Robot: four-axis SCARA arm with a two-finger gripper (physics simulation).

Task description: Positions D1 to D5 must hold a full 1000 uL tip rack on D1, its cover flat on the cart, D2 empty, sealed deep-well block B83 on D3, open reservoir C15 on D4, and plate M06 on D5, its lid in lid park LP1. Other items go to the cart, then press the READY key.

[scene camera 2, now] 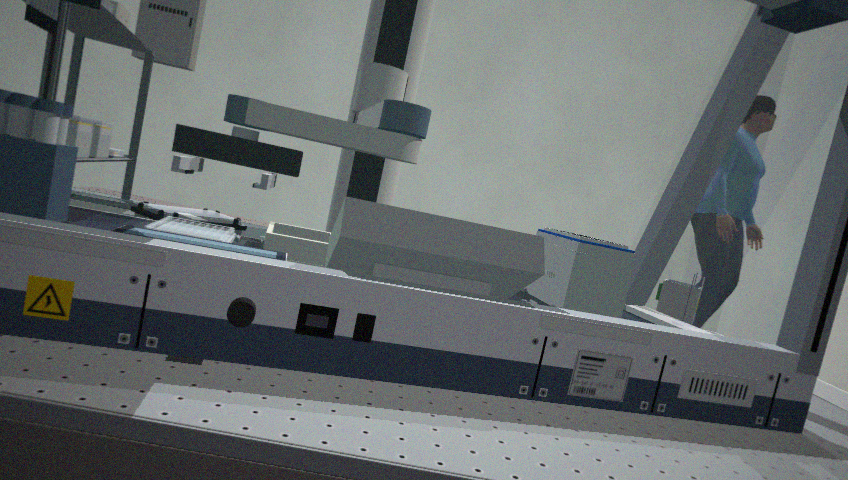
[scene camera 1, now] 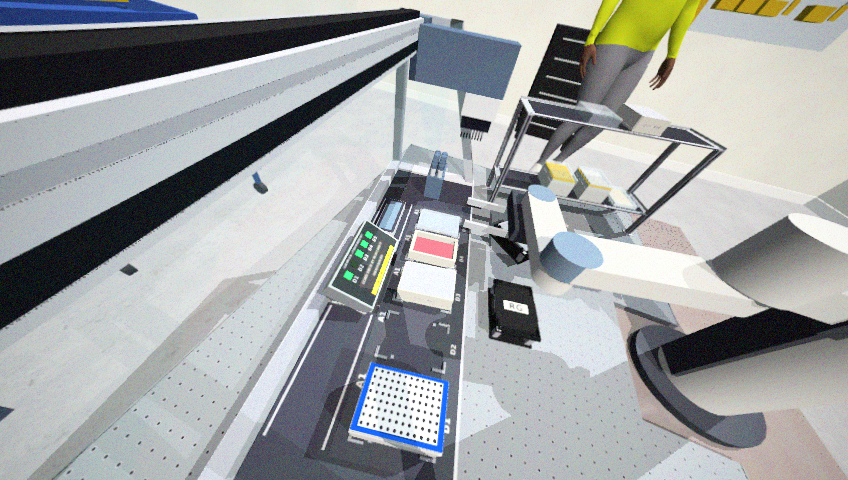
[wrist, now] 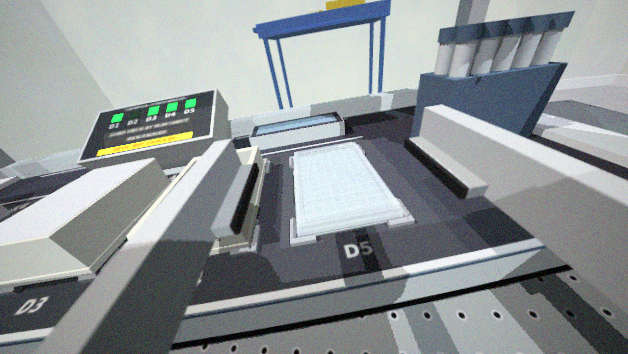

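Pixels of known places: gripper, fingertip midpoint: (scene camera 2: 220,172) (scene camera 1: 465,211) (wrist: 329,140); arm's base, link origin: (scene camera 1: 686,378).
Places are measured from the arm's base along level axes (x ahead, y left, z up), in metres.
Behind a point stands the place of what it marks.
Note:
My gripper (scene camera 1: 467,212) @(x 0.646, y -0.149, z 0.150 m) (scene camera 2: 226,173) @(x 0.646, y -0.149, z 0.150 m) (wrist: 329,140) @(x 0.646, y -0.149, z 0.150 m) is open and empty, above the D5 end of the deck; its fingers stand apart on either side of the clear plate in the wrist view. The plate (scene camera 1: 439,223) @(x 0.710, y -0.138, z 0.080 m) (scene camera 2: 190,229) (wrist: 345,187) @(x 0.687, y -0.158, z 0.083 m) sits on D5; I cannot tell whether a lid covers it. The cream reservoir (scene camera 1: 433,247) @(x 0.694, y -0.033, z 0.081 m) with red contents is on D4, partly hidden by a finger in the wrist view. A white-topped block (scene camera 1: 427,284) @(x 0.665, y 0.109, z 0.114 m) (wrist: 85,200) @(x 0.654, y 0.066, z 0.115 m) is on D3. D2 is empty. The blue-rimmed tip rack (scene camera 1: 401,407) (scene camera 2: 595,273) is on D1, its top uncovered.
A status panel (scene camera 1: 364,267) @(x 0.803, y 0.146, z 0.138 m) (wrist: 150,125) @(x 0.801, y 0.118, z 0.134 m) shows D1, D3, D4, D5 green and D2 dark. A pale-blue-topped tray (scene camera 1: 391,215) @(x 0.850, y -0.084, z 0.092 m) (wrist: 297,132) @(x 0.825, y -0.094, z 0.087 m) lies behind D5. A blue tube holder (scene camera 1: 437,172) @(x 0.786, y -0.303, z 0.149 m) (wrist: 480,100) @(x 0.759, y -0.302, z 0.126 m) stands at the deck's end. A black RG box (scene camera 1: 514,309) @(x 0.448, y 0.047, z 0.063 m) is on the bench.

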